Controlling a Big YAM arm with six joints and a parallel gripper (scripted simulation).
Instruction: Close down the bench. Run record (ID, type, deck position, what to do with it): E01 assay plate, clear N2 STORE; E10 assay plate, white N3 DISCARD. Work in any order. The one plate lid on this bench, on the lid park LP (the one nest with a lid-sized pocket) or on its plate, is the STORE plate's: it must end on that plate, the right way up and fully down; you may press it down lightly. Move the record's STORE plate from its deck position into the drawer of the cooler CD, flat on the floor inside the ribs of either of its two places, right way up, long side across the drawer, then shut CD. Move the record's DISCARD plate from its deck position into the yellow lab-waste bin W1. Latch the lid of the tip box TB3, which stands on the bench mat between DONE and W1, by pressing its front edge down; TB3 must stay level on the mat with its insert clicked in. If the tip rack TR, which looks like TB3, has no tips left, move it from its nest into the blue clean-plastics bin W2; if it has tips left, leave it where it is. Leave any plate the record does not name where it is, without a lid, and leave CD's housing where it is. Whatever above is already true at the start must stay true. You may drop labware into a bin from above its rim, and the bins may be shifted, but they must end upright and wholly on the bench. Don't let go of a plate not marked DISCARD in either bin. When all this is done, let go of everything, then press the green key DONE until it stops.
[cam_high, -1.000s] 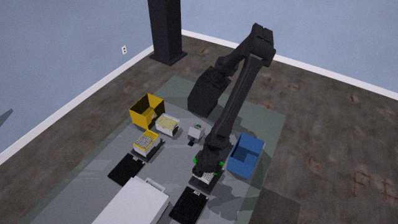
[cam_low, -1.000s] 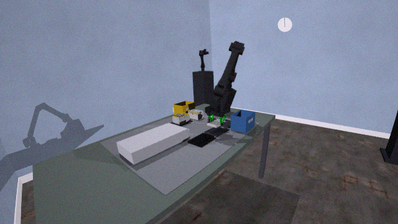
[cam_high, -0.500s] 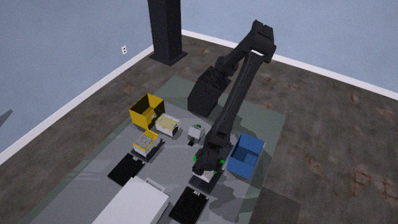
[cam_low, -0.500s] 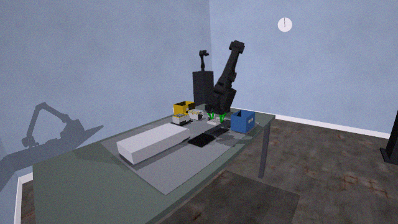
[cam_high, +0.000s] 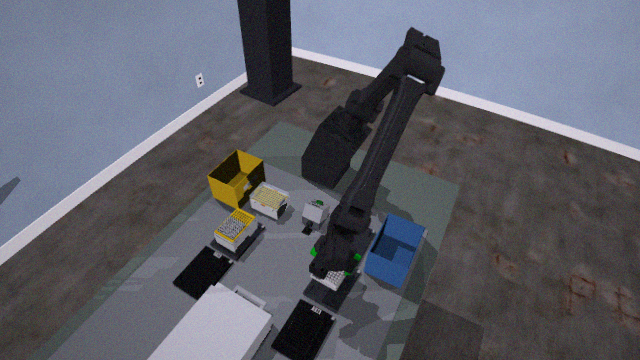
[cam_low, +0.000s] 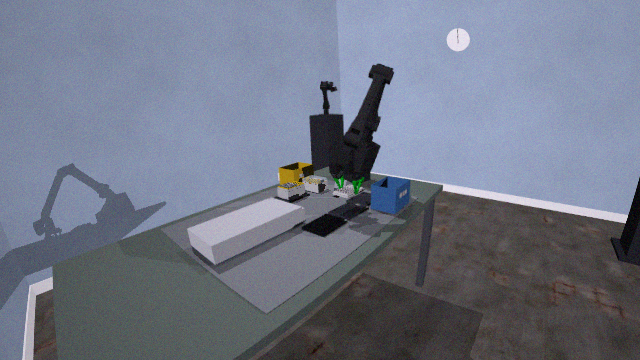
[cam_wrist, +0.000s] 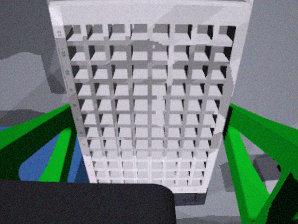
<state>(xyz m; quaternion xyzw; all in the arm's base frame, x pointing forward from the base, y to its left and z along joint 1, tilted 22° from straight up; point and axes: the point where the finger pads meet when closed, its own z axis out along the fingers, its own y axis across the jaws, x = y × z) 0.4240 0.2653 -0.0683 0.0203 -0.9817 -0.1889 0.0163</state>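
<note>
My hand is 14 cm past the yellow bin W1, 52 cm to the left of it and 7 cm above it. Round my hand: white assay plate right at my hand; N3 label 7 cm behind, 9 cm below; black lid park nest 17 cm behind, 3 cm to the right, 10 cm below.
</note>
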